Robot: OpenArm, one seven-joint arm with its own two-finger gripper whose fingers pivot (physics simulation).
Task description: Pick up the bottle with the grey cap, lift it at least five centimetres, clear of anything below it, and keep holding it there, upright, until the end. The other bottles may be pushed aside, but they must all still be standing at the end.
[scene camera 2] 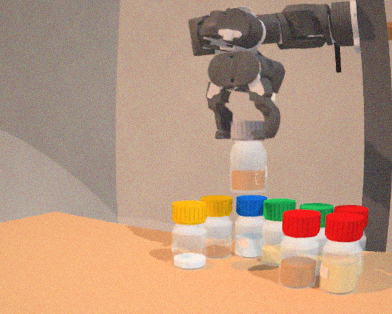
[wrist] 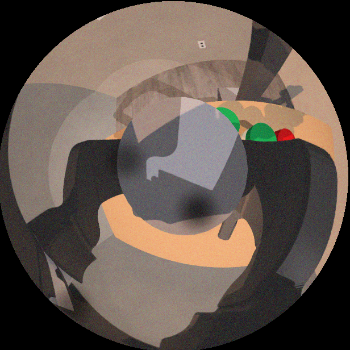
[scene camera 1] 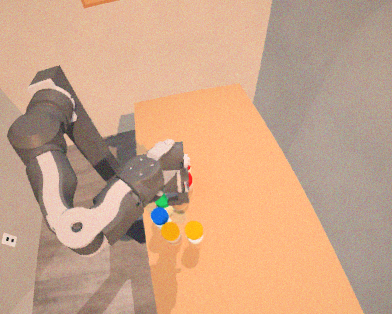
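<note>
The bottle with the grey cap (scene camera 2: 248, 162) (wrist: 185, 130) hangs upright in the air, with orange-brown contents low inside. My gripper (scene camera 2: 245, 132) (wrist: 183, 184) is shut on its cap, one finger on each side. In the scene camera 2 view the bottle's base shows above the blue cap (scene camera 2: 251, 205), with a narrow strip of background between them. In the scene camera 1 view the gripper and arm hide most of the held bottle. The other bottles that show in the scene camera 2 view stand upright on the table (scene camera 2: 100, 265) (scene camera 1: 250, 215).
Two yellow-capped bottles (scene camera 2: 189, 235) (scene camera 2: 217, 225) stand left of the blue-capped one in the scene camera 2 view. Green-capped bottles (scene camera 2: 279, 209) (scene camera 2: 317, 211) and several red-capped bottles (scene camera 2: 301, 223) (scene camera 2: 344, 227) stand to the right, close together, some partly hidden.
</note>
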